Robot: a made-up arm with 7 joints.
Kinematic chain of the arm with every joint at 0, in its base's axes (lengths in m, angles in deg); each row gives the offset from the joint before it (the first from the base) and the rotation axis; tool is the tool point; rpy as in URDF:
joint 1: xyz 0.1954 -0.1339 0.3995 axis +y
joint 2: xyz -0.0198 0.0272 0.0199 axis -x
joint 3: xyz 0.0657 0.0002 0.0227 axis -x
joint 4: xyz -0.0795 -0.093 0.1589 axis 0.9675 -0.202 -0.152
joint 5: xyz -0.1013 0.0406 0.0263 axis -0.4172 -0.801 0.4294
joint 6: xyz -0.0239 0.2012 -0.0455 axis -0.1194 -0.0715 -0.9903
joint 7: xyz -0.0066 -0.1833 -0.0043 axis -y
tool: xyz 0.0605 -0.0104 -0.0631 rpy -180 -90 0
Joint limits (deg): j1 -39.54..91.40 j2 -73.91..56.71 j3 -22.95..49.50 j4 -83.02..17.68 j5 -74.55..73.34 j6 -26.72..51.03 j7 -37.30..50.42
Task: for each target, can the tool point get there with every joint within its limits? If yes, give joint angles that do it. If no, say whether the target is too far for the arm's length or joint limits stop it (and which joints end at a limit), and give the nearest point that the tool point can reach.
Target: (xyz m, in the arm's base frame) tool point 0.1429 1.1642 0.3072
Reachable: no: too far | nearest point 0.0028 0.2589 0.2571 | short by 0.917 m
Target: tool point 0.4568 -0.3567 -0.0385
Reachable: no: joint limits stop it (at a limit: joint 1, joint 2, joint 3, joint 4, joint 6, joint 7) | nearest point 0.2827 -0.2896 0.1240 | short by 0.247 m
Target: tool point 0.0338 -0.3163 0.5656
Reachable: yes | joints 21.17 -11.66 -13.84 -74.09 -4.59 20.07 -14.29
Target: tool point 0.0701 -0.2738 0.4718
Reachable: yes | joints 19.87 -45.94 16.08 -50.95 -10.82 -5.32 -13.35
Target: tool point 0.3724 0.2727 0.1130
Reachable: no: joint limits stop it (at a limit: joint 1, joint 2, joint 3, joint 4, joint 5, joint 6, joint 7) | nearest point 0.2236 0.1405 0.3073 | short by 0.278 m
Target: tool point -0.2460 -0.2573 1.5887
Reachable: no: too far | nearest point 0.0374 -0.1588 0.8252 | short by 0.820 m
